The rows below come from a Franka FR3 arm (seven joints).
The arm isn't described. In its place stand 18 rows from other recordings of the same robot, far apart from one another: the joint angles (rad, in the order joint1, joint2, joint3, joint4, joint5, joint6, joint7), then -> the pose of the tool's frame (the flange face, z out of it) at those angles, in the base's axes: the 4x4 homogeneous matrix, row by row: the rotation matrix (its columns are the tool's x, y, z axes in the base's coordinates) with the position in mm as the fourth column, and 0 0 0 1 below.
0.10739 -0.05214 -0.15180 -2.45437 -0.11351 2.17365 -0.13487 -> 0.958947 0.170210 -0.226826 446.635; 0.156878 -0.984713 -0.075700 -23.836; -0.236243 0.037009 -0.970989 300.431; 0 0 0 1
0.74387 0.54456 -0.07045 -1.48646 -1.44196 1.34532 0.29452 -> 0.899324 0.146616 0.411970 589.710; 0.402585 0.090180 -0.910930 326.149; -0.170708 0.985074 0.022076 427.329; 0 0 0 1
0.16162 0.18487 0.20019 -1.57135 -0.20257 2.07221 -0.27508 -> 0.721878 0.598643 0.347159 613.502; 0.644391 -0.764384 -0.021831 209.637; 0.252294 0.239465 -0.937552 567.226; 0 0 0 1
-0.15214 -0.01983 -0.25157 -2.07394 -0.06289 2.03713 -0.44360 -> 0.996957 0.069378 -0.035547 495.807; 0.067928 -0.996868 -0.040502 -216.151; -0.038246 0.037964 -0.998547 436.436; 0 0 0 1
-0.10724 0.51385 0.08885 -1.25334 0.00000 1.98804 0.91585 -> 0.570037 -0.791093 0.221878 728.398; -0.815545 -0.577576 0.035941 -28.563; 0.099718 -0.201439 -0.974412 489.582; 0 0 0 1
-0.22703 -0.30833 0.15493 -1.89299 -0.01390 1.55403 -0.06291 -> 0.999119 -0.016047 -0.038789 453.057; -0.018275 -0.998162 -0.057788 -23.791; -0.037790 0.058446 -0.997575 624.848; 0 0 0 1
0.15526 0.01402 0.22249 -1.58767 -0.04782 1.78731 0.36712 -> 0.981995 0.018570 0.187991 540.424; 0.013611 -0.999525 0.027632 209.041; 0.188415 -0.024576 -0.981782 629.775; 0 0 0 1
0.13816 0.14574 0.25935 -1.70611 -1.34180 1.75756 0.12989 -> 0.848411 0.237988 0.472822 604.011; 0.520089 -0.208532 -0.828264 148.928; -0.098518 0.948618 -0.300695 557.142; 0 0 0 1
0.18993 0.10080 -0.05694 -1.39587 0.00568 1.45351 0.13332 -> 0.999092 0.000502 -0.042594 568.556; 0.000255 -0.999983 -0.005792 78.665; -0.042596 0.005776 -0.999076 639.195; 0 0 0 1
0.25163 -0.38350 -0.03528 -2.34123 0.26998 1.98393 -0.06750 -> 0.984032 0.177055 -0.018233 423.062; 0.175680 -0.949693 0.259268 109.177; 0.028589 -0.258331 -0.965633 485.970; 0 0 0 1
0.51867 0.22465 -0.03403 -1.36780 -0.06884 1.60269 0.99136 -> 0.874104 -0.483665 0.044822 555.721; -0.480741 -0.874623 -0.062631 287.319; 0.069495 0.033198 -0.997030 591.127; 0 0 0 1
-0.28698 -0.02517 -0.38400 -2.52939 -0.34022 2.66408 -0.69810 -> 0.950759 0.305832 0.050234 375.807; 0.309144 -0.924271 -0.223949 -285.499; -0.022061 0.228451 -0.973305 298.076; 0 0 0 1
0.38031 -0.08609 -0.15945 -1.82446 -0.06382 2.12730 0.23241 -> 0.925499 0.017096 0.378363 557.248; 0.001036 -0.999091 0.042609 118.733; 0.378748 -0.039043 -0.924676 605.987; 0 0 0 1
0.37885 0.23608 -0.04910 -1.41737 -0.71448 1.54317 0.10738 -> 0.972829 0.190959 0.130917 610.065; 0.229396 -0.718460 -0.656653 136.958; -0.031335 0.668842 -0.742744 583.058; 0 0 0 1
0.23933 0.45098 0.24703 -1.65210 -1.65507 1.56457 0.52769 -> 0.878172 0.005683 0.478312 645.868; 0.478238 -0.031636 -0.877660 191.515; 0.010144 0.999483 -0.030500 417.118; 0 0 0 1
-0.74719 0.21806 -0.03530 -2.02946 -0.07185 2.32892 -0.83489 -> 0.994868 0.099821 0.016562 422.496; 0.100986 -0.989790 -0.100587 -420.920; 0.006352 0.101744 -0.994790 348.143; 0 0 0 1
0.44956 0.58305 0.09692 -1.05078 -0.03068 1.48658 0.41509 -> 0.983275 0.121251 -0.135900 611.814; 0.114849 -0.991913 -0.054022 345.029; -0.141351 0.037510 -0.989249 491.923; 0 0 0 1
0.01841 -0.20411 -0.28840 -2.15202 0.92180 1.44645 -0.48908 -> 0.992788 0.034964 -0.114667 454.567; 0.117800 -0.461921 0.879063 -36.390; -0.022232 -0.886232 -0.462709 502.829; 0 0 0 1
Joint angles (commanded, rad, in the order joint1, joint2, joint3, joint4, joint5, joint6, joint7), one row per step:
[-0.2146, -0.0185, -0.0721, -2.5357, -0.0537, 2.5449, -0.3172]
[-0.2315, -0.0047, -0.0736, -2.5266, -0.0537, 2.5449, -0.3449]
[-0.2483, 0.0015, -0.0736, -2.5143, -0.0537, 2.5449, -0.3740]
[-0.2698, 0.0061, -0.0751, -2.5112, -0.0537, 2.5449, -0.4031]
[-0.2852, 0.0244, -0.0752, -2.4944, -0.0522, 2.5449, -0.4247]
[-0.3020, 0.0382, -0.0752, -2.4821, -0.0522, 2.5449, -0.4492]
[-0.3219, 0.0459, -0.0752, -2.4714, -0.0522, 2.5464, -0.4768]
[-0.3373, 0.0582, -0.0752, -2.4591, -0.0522, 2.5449, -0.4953]
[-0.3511, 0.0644, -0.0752, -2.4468, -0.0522, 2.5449, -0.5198]
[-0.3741, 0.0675, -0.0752, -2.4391, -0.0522, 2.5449, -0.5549]
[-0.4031, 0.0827, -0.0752, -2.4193, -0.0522, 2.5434, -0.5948]
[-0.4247, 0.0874, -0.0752, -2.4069, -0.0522, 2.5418, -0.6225]
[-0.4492, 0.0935, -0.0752, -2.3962, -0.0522, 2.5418, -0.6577]
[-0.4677, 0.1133, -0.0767, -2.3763, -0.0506, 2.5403, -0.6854]
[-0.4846, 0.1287, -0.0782, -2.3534, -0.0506, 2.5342, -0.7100]
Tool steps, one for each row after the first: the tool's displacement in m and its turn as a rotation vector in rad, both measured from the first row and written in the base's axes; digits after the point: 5 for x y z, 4 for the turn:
[0.00005, -0.00893, -0.00287, 0.0000, 0.0057, 0.0093]
[0.00166, -0.01766, -0.00104, -0.0029, 0.0011, 0.0215]
[-0.00099, -0.02811, -0.00199, -0.0032, 0.0038, 0.0276]
[0.00137, -0.03682, -0.00414, -0.0035, 0.0061, 0.0325]
[0.00201, -0.04565, -0.00597, -0.0042, 0.0088, 0.0402]
[0.00182, -0.05585, -0.00541, -0.0069, 0.0060, 0.0480]
[0.00227, -0.06415, -0.00675, -0.0074, 0.0085, 0.0510]
[0.00335, -0.07197, -0.00503, -0.0108, 0.0042, 0.0617]
[0.00099, -0.08326, -0.00357, -0.0137, 0.0018, 0.0738]
[0.00015, -0.09886, -0.00352, -0.0171, 0.0015, 0.0847]
[-0.00132, -0.11027, -0.00118, -0.0211, -0.0021, 0.0907]
[-0.00426, -0.12271, -0.00004, -0.0248, -0.0038, 0.1014]
[-0.00432, -0.13451, -0.00238, -0.0253, -0.0008, 0.1080]
[-0.00357, -0.14610, -0.00181, -0.0280, 0.0004, 0.1141]

